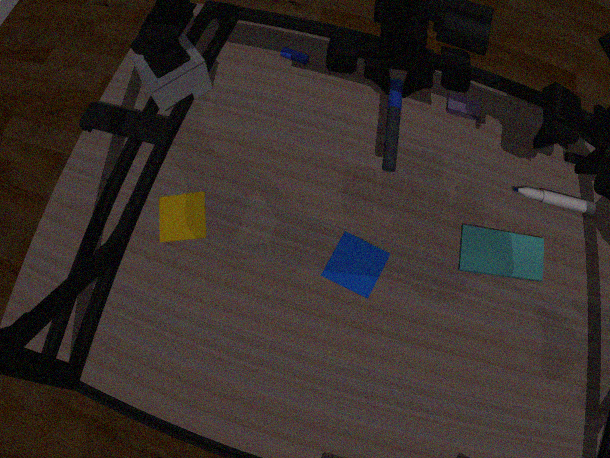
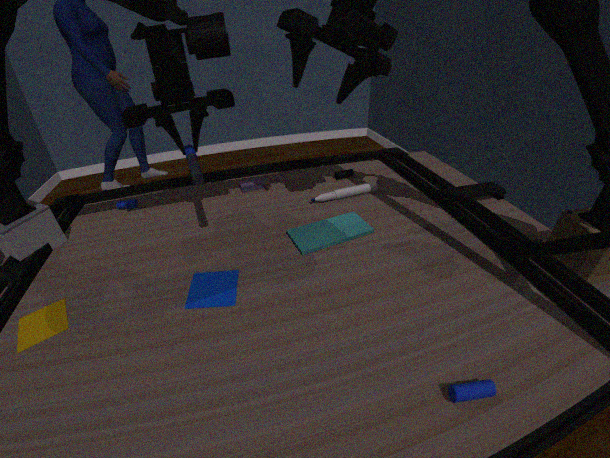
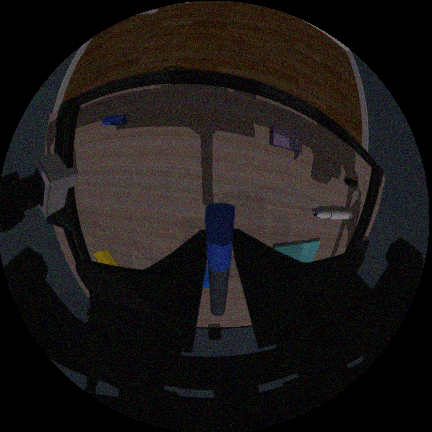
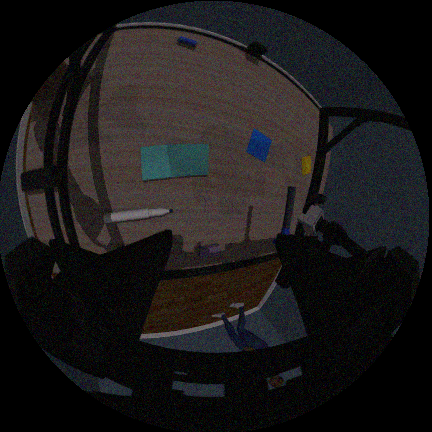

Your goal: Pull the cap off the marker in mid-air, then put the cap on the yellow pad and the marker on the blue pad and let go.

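Places are measured from the left arm's base along level axes (x ahead, y left, z up), in metres.
Pixels of known places: left gripper, fingertip midpoint: [image 1: 395, 94] [image 2: 190, 153] [image 3: 219, 234]; right gripper, fingertip midpoint: [image 1: 555, 157] [image 2: 317, 95] [image 4: 225, 237]; left arm's base at its link origin: [image 1: 166, 58] [image 2: 15, 214] [image 3: 38, 186] [image 4: 318, 223]; right arm's base at its link origin: [image 2: 604, 223].
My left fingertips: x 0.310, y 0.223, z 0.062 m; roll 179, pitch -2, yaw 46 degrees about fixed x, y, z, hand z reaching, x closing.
Ahead of a thing's pixels: the offset from my left fingertips to its top centre.
My left gripper [image 1: 396, 83] [image 2: 190, 149] [image 3: 219, 234] is shut on the blue cap end of a marker in mid-air. The marker's dark grey barrel @[dz +0.008, dx +0.036, dy -0.034 m] [image 1: 391, 142] [image 2: 196, 172] [image 3: 218, 295] [image 4: 289, 207] hangs below the blue cap @[dz +0.011, dx +0.002, dy -0.002 m] [image 1: 395, 96] [image 3: 220, 256]; the two are joined. My right gripper [image 2: 318, 95] [image 4: 225, 237] is open and empty, high above the table and apart from the marker. The yellow pad @[dz -0.148, dx -0.078, dy -0.333 m] [image 1: 175, 217] [image 2: 42, 326] [image 4: 306, 165] and the blue pad @[dz -0.148, dx +0.134, dy -0.159 m] [image 1: 356, 265] [image 2: 213, 290] [image 4: 259, 145] lie flat, with nothing on them.
A white pen @[dz -0.127, dx +0.248, dy +0.189 m] [image 1: 562, 200] [image 2: 345, 193] lies beyond a teal block @[dz -0.141, dx +0.260, dy +0.043 m] [image 1: 500, 252] [image 2: 330, 233]. Loose blue cylinders [image 1: 294, 55] [image 2: 472, 390] lie near table edges. A purple block @[dz -0.134, dx +0.020, dy +0.165 m] [image 1: 464, 106] sits in shadow. Black frame bars edge the table; a person [image 2: 95, 70] stands behind.
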